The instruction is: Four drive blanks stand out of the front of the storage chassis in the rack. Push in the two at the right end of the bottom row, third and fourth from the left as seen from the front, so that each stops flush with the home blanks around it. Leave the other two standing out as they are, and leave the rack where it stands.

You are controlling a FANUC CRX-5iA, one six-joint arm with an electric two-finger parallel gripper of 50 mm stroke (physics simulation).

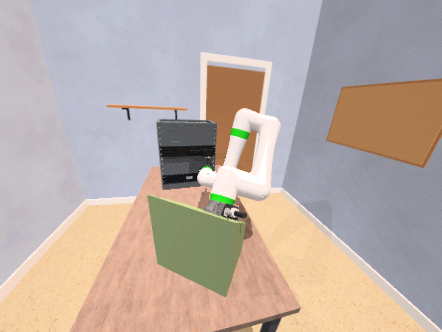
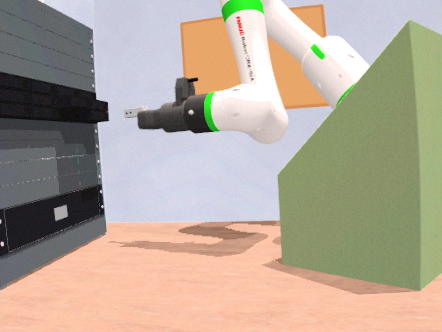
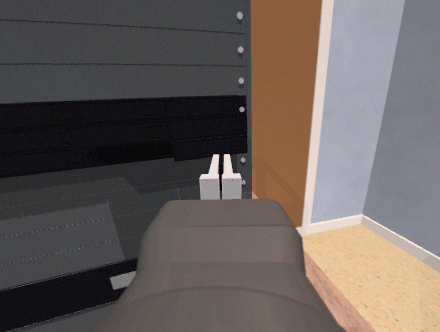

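Seen in the pictures: gripper, fingertip midpoint: (image 2: 125, 113) (image 3: 221, 165); arm's base, link origin: (image 1: 217, 214).
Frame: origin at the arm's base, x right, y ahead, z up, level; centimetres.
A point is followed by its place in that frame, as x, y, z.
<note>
The storage chassis (image 1: 186, 151) @[10.8, 74.0, 10.7] (image 2: 40, 97) @[5.9, 75.1, 11.2] (image 3: 75, 117) @[12.7, 73.5, 13.1] is a black band across the grey rack (image 1: 187, 132) @[12.5, 75.1, 27.1] (image 2: 50, 30) @[14.0, 74.8, 28.8] (image 3: 150, 45) @[23.1, 72.5, 22.0]. The bottom row's right-end blank (image 2: 101, 116) @[28.8, 66.0, 7.7] (image 3: 210, 148) @[28.0, 66.2, 7.9] stands out of the front. The third bottom blank (image 3: 132, 152) @[18.3, 72.2, 7.9] is a very dark strip set back beside it; whether it is flush cannot be told. Above the right-end one, the middle-row blank (image 3: 205, 129) @[27.5, 66.3, 10.5] also stands out. A fourth protruding blank cannot be made out. My gripper (image 1: 208, 159) @[25.4, 58.7, 7.6] (image 2: 125, 113) @[25.4, 58.7, 7.6] (image 3: 221, 165) @[25.4, 58.7, 7.6] is shut and empty, in front of the chassis's right end, a small gap off the protruding blanks.
A black unit with a light label (image 2: 60, 212) @[13.1, 75.0, -15.8] (image 3: 122, 280) @[12.2, 75.2, -15.8] sits low in the rack. A green slanted block (image 1: 195, 245) @[-15.8, -9.5, -2.5] (image 2: 350, 200) @[-19.3, 16.3, -13.0] stands on the wooden table (image 1: 120, 270) @[-45.7, 13.5, -26.8] (image 2: 175, 295) @[-18.2, 46.9, -26.9] in front of the arm's base. A brown door (image 1: 235, 100) (image 3: 280, 100) is behind, right of the rack.
</note>
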